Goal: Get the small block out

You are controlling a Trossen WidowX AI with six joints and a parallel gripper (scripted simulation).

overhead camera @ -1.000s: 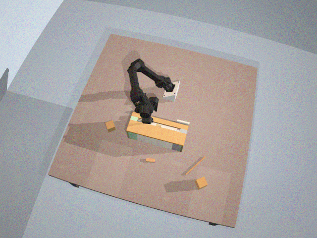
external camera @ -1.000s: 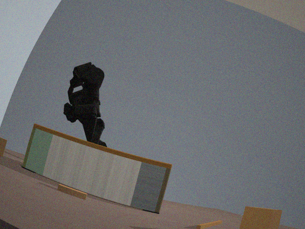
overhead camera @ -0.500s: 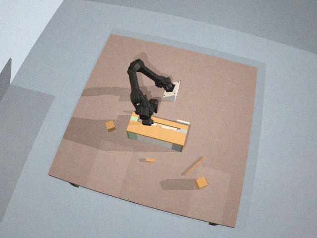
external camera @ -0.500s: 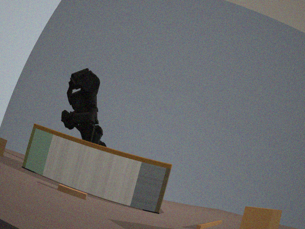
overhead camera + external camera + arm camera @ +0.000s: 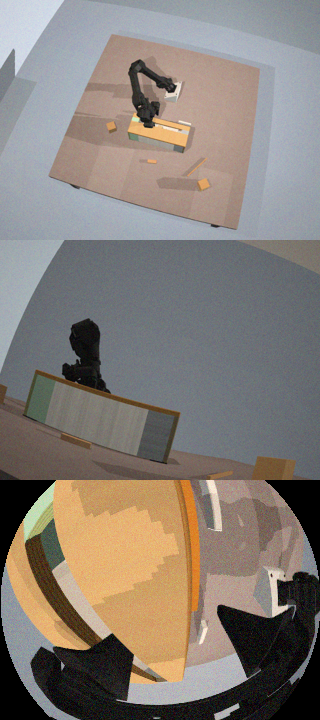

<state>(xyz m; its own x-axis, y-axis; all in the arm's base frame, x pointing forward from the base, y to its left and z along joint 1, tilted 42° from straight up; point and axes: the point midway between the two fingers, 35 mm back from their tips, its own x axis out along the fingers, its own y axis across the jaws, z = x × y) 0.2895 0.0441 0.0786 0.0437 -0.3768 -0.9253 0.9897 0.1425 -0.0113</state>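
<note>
My gripper tip is now 40 mm to the right of the box, 30 mm short of it and 30 mm above it. Round my gripper tip: tan block 40 mm to the left, 40 mm ahead; thin stick 370 mm to the left, 170 mm ahead, 90 mm below.
</note>
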